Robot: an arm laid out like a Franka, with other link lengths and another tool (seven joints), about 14 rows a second.
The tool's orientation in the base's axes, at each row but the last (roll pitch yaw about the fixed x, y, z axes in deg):
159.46 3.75 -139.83
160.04 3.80 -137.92
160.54 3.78 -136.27
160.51 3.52 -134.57
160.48 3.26 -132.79
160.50 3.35 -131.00
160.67 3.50 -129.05
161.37 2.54 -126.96
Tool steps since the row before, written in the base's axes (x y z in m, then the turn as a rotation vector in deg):
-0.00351 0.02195 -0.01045 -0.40 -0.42 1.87
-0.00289 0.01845 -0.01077 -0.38 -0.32 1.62
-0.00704 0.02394 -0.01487 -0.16 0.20 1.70
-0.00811 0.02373 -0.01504 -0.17 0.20 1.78
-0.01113 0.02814 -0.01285 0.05 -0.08 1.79
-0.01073 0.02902 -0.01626 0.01 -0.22 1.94
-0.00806 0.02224 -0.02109 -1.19 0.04 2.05
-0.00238 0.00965 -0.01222 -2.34 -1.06 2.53
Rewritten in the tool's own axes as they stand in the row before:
-0.01077 0.01390 0.01715 0.45 0.61 -1.80
-0.00948 0.01079 0.01607 0.39 0.58 -1.54
-0.01046 0.01570 0.02209 -0.13 0.81 -1.51
-0.01027 0.01591 0.02228 -0.13 0.84 -1.59
-0.01234 0.02118 0.02191 -0.08 0.51 -1.72
-0.01389 0.01987 0.02518 0.05 0.51 -1.89
-0.01088 0.01191 0.02728 0.59 1.59 -1.66
-0.00573 0.00331 0.01429 2.14 2.01 -2.10

